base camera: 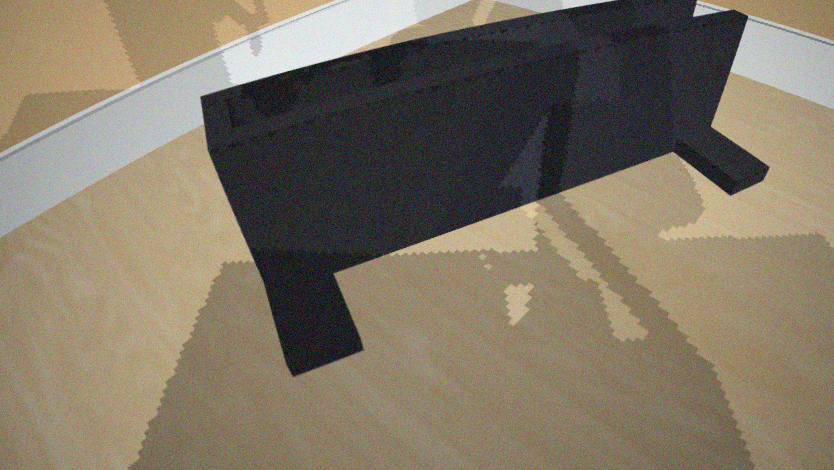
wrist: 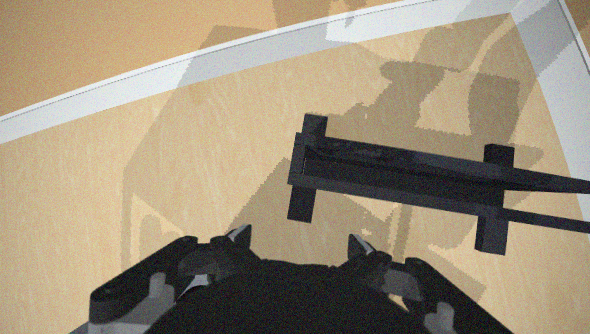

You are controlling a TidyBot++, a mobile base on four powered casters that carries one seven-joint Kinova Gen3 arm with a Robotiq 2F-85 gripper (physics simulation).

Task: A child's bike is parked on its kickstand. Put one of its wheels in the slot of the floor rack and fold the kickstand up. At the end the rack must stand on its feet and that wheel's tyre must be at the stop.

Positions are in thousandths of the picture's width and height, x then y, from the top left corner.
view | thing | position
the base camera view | tan wall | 112,199
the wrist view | gripper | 508,720
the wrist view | tan wall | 113,199
